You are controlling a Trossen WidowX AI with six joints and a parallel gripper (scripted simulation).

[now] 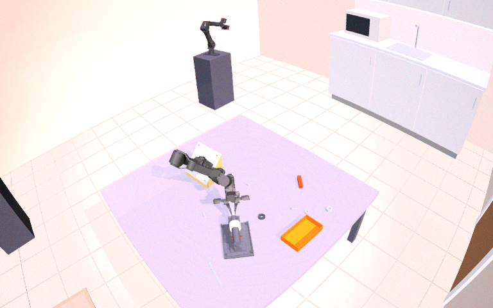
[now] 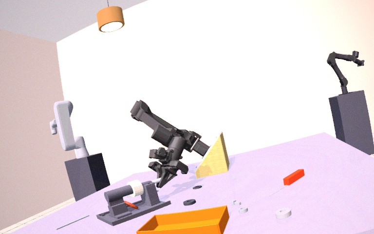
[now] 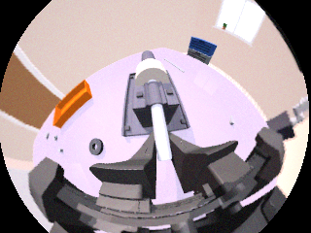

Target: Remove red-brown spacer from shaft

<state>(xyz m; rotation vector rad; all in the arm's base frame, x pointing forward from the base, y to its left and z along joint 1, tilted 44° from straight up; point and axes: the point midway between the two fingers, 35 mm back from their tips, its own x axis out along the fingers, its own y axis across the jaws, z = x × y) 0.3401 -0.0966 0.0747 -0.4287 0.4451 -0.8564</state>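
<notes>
Now: gripper tip 40 mm short of the pale shaft, 30 mm to the left of it and 20 mm below it. Round my gripper tip: orange tray: 330 mm ahead, 170 mm to the left, 50 mm below; then dark fixture: 100 mm ahead, 80 mm to the right, 10 mm below; then red-brown spacer: 100 mm ahead, 80 mm to the right, 30 mm below.
</notes>
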